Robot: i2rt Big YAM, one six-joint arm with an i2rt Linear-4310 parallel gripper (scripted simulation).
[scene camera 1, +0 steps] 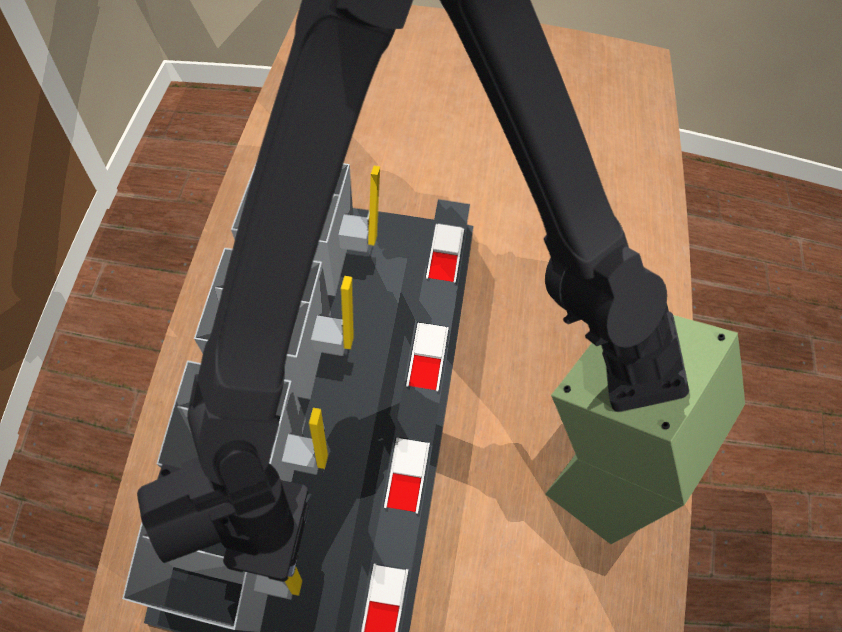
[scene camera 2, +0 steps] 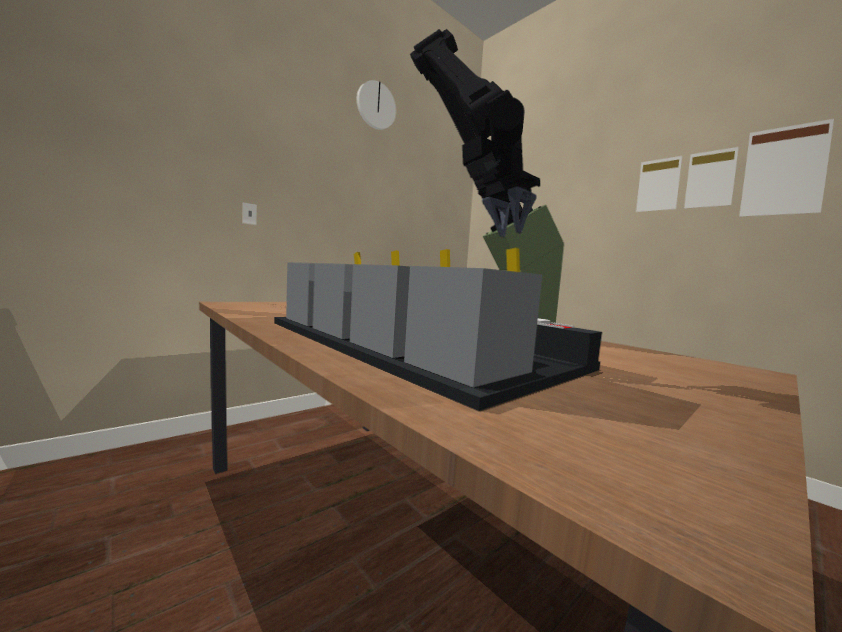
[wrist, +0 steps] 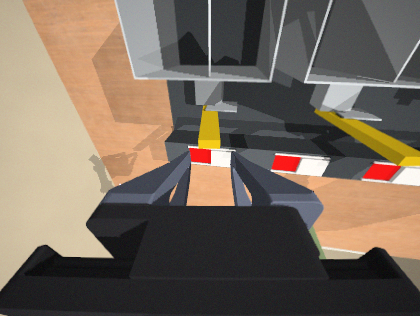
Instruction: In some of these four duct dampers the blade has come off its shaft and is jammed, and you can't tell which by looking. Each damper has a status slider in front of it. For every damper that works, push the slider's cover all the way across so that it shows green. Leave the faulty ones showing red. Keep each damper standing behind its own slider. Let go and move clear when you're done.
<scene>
A damper shows in scene camera 1, in scene camera 2 and in the wrist view (357,50). The same spot on the damper: (scene camera 2: 379,304) is (scene camera 1: 182,445).
</scene>
